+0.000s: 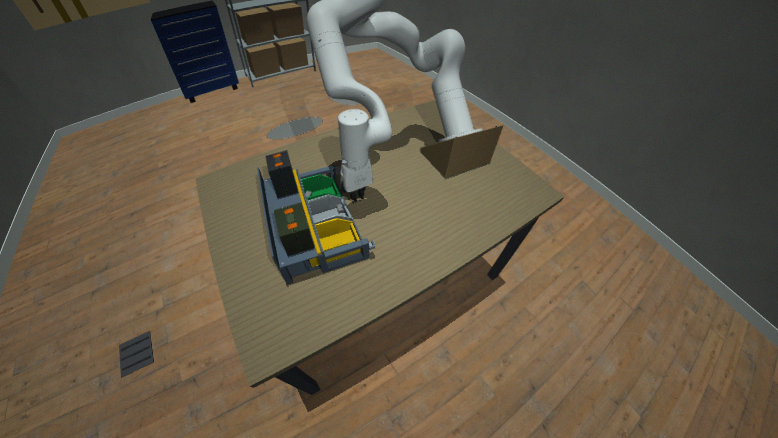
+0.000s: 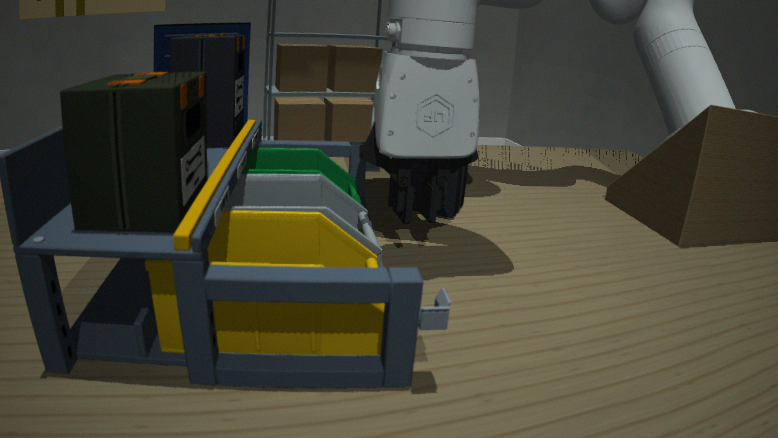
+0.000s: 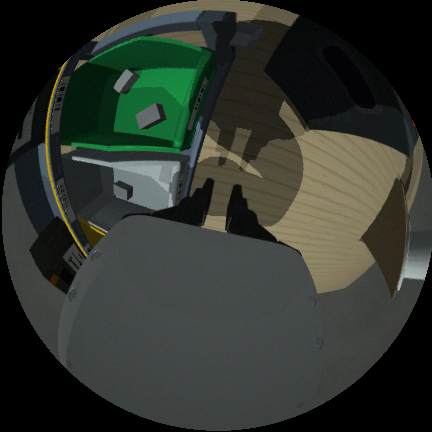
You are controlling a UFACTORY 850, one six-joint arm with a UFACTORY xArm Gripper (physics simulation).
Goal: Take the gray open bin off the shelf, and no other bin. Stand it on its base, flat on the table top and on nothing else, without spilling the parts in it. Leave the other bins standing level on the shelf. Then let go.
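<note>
The gray open bin stands in the shelf, between the green bin and the yellow bin. Small gray parts lie in the gray bin. All three bins look level. My gripper is empty, its fingers open by a narrow gap. It points down above the table, outside the shelf's front edge and beside the gray bin's front, apart from it. The lower part of the gray bin is hidden.
Two dark tool cases stand on the shelf's top board behind the yellow rail. A small gray hook sticks out from the shelf's near front post. A brown wedge-shaped board stands on the table by the arm's base.
</note>
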